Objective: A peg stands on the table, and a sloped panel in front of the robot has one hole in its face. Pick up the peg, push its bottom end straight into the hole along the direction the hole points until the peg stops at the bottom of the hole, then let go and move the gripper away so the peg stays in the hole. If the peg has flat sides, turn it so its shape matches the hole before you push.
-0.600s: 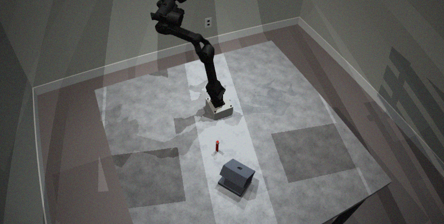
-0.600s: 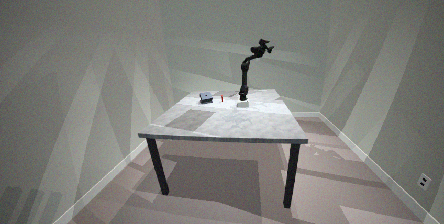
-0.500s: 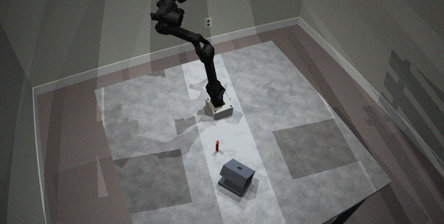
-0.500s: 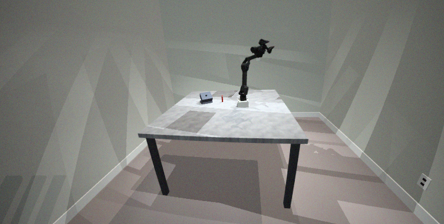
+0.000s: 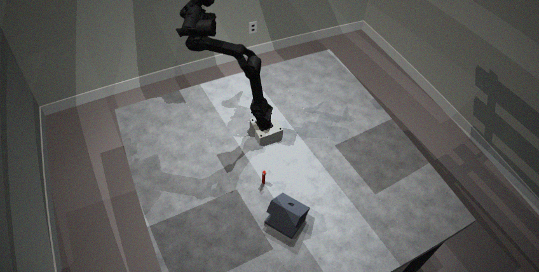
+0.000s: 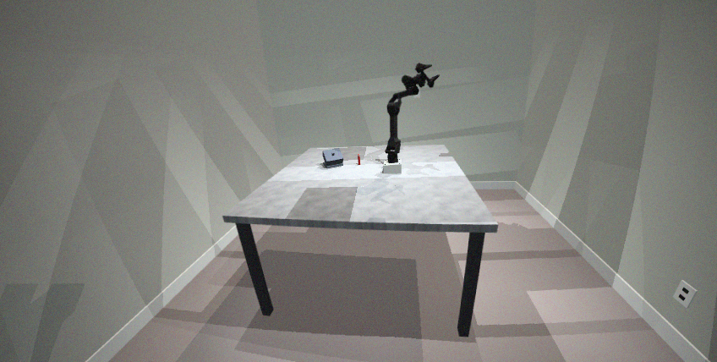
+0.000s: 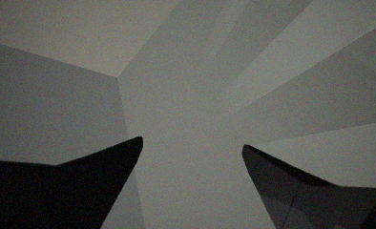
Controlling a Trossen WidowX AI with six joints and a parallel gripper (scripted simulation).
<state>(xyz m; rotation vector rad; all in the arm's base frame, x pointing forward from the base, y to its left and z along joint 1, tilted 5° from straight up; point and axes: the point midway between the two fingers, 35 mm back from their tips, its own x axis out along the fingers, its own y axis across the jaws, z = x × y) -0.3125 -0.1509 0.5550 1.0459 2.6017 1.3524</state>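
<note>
Now: gripper tip 59 cm above the red peg, 55 cm short of it and 3 cm to the right of it. Also, from my gripper tip: sloped grey panel (75 cm ahead, 57 cm below, 3 cm to the left); flat dark foot (76 cm ahead, 63 cm below, 2 cm to the left).
</note>
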